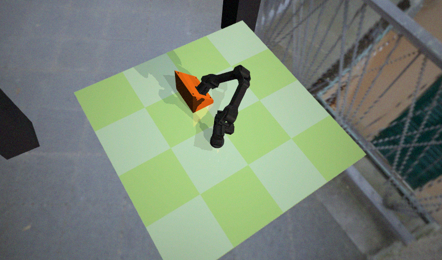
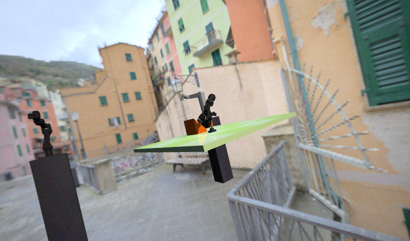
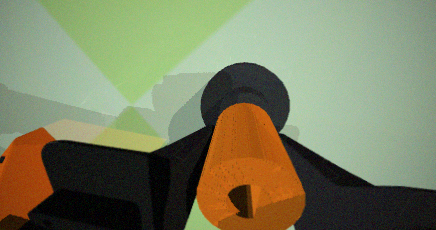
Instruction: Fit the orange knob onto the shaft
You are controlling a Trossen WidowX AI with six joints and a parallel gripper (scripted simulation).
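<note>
My gripper tip is 20 mm below the orange knob. From my gripper tip the other things lie so: dark round pedestal (40 mm below).
</note>
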